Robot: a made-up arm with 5 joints. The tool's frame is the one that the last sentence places. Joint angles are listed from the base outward.
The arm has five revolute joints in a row. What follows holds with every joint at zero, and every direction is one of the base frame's. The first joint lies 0.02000 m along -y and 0.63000 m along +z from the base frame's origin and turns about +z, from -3.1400 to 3.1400 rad. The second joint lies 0.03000 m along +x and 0.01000 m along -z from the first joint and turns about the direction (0, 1, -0.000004), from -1.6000 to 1.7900 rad. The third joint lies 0.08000 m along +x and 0.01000 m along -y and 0.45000 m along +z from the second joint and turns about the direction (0, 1, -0.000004), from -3.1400 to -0.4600 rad. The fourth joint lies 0.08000 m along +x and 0.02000 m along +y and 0.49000 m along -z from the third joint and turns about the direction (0, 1, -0.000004), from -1.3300 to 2.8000 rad. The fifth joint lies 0.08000 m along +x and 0.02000 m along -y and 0.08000 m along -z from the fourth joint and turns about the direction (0, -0.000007, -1), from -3.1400 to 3.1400 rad. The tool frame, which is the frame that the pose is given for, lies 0.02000 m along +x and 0.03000 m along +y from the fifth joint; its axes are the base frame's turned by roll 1.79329, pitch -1.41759 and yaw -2.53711 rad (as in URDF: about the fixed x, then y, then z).
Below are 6 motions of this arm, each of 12 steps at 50 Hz.
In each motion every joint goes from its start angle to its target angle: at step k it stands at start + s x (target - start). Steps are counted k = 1, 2, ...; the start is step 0. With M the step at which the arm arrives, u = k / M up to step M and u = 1 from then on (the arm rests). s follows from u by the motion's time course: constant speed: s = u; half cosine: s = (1 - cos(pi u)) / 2; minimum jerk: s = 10 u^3 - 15 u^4 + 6 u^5.
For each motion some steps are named. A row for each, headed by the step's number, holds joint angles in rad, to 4 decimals.
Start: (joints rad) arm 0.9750 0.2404 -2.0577 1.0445 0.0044
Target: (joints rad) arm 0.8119 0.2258 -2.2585 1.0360 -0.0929
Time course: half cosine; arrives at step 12
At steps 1, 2, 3, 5, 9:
1: 0.9722 0.2402 -2.0611 1.0444 0.0027
2: 0.9641 0.2394 -2.0712 1.0439 -0.0021
3: 0.9511 0.2383 -2.0871 1.0433 -0.0098
5: 0.9146 0.2350 -2.1321 1.0413 -0.0317
9: 0.8358 0.2279 -2.2291 1.0372 -0.0787

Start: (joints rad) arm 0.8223 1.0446 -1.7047 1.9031 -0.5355
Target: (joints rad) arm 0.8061 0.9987 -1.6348 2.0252 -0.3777
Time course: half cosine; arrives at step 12
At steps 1, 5, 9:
1: 0.8220 1.0438 -1.7035 1.9052 -0.5328
5: 0.8163 1.0276 -1.6788 1.9483 -0.4770
9: 0.8085 1.0054 -1.6450 2.0073 -0.4008

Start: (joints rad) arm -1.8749 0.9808 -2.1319 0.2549 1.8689
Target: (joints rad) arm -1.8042 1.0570 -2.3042 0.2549 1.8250
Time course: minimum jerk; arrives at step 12
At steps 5, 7, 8, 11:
5: -1.8504 1.0072 -2.1916 0.2549 1.8537
7: -1.8287 1.0306 -2.2445 0.2549 1.8402
8: -1.8190 1.0410 -2.2680 0.2549 1.8342
11: -1.8046 1.0566 -2.3033 0.2549 1.8252

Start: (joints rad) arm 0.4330 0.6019 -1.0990 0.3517 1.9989
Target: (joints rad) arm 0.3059 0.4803 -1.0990 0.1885 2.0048
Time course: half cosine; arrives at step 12
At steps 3, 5, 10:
3: 0.4144 0.5841 -1.0990 0.3278 1.9998
5: 0.3859 0.5568 -1.0990 0.2912 2.0011
10: 0.3144 0.4884 -1.0990 0.1994 2.0044

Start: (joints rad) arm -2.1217 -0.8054 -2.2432 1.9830 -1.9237
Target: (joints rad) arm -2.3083 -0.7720 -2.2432 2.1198 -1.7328
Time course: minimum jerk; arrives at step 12
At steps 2, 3, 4, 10, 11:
2: -2.1283 -0.8042 -2.2432 1.9879 -1.9169
3: -2.1410 -0.8019 -2.2432 1.9972 -1.9039
4: -2.1609 -0.7984 -2.2432 2.0117 -1.8836
10: -2.3017 -0.7732 -2.2432 2.1149 -1.7396
11: -2.3074 -0.7722 -2.2432 2.1191 -1.7338

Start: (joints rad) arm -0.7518 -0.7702 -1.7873 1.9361 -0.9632
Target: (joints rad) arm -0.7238 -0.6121 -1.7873 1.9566 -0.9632
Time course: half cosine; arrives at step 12
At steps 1, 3, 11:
1: -0.7513 -0.7675 -1.7873 1.9364 -0.9632
3: -0.7477 -0.7470 -1.7873 1.9391 -0.9632
11: -0.7243 -0.6148 -1.7873 1.9563 -0.9632

